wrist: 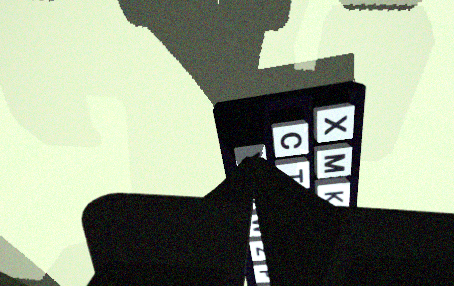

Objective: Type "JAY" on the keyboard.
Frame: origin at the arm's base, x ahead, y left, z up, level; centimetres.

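Seen in the pictures: gripper, fingertip midpoint: (253, 165).
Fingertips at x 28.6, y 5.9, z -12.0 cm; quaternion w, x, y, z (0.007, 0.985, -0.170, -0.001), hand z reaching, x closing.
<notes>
Pixels of each thing's top centre, then the offset from my fingertips to it. Level surfaces: height alone.
- black keyboard, top centre: (299, 266) dz +0.5, dx +0.9, dy -7.0 cm
- X, top centre: (335, 124) dz +0.5, dx +4.0, dy +1.2 cm
- M, top centre: (334, 163) dz +0.5, dx +3.7, dy -0.7 cm
- K, top centre: (333, 196) dz +0.5, dx +3.4, dy -2.6 cm
- C, top centre: (291, 140) dz +0.5, dx +2.0, dy +1.0 cm
- T, top centre: (293, 176) dz +0.5, dx +1.7, dy -0.9 cm
- pale table, surface height: dz -1.1 cm
The black keyboard (240, 122) lies at an angle, its upper end showing in the wrist view. White keys with sideways letters show: X (335, 123), M (334, 162), K (333, 194), C (290, 140) and part of T (295, 172). A greyer, shaded key (248, 152) lies in the left row, its letter mostly hidden by the fingertips. My gripper (253, 165) is shut and empty, its tips over the lower part of that shaded key; whether they touch it I cannot tell. Parts of more keys show through the narrow gap between the fingers. No J or A key can be made out.
A dark shadow (200, 45) falls on the pale table (60, 150) beyond the keyboard's upper edge. A grey object (381, 2) with a dark rough edge is cut off at the top right. The fingers hide the lower part of the keyboard.
</notes>
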